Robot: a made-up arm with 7 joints.
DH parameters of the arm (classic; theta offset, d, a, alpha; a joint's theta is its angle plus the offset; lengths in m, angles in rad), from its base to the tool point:
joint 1: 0 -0.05 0.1 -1.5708
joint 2: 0 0.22 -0.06 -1.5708
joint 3: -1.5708 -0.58 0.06 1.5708
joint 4: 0 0.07 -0.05 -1.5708
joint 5: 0 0.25 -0.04 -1.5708
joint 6: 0 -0.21 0.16 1.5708
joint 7: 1.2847 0 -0.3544 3.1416
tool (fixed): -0.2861 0 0 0
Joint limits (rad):
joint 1: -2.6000..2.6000
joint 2: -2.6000..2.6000
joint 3: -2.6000..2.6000
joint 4: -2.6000..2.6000
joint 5: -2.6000..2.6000
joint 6: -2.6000..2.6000
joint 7: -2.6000..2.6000
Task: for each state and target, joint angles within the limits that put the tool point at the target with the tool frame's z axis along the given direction. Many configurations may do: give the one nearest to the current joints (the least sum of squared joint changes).
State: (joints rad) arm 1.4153 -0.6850 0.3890 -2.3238 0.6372 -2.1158 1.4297
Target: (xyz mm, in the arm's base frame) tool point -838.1 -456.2 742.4 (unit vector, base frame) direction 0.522 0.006 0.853
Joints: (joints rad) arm 1.8913 -0.7780 0.9260 -1.9389 0.8235 -1.9198 2.0644
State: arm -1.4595 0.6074 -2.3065 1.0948 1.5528 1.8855 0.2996
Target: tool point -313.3 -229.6 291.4 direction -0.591 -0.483 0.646
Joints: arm -1.5248 0.3795 -1.7814 1.7847 0.7109 1.7860 0.7481
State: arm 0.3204 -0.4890 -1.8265 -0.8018 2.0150 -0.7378 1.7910
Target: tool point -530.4 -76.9 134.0 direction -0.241 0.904 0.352
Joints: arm 0.4352 0.0186 -2.2835 -0.8359 1.9245 -0.6875 2.0250
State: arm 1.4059 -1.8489 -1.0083 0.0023 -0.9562 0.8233 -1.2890
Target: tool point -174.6 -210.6 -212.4 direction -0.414 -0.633 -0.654
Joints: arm 1.4317 -2.5142 -1.0652 0.2687 -0.9879 0.4515 -1.6578
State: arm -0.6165 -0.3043 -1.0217 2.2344 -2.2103 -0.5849 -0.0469
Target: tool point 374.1 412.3 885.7 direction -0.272 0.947 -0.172
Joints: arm -1.0383 -0.4758 -0.8420 2.1761 -2.6000 -0.9982 -0.1969
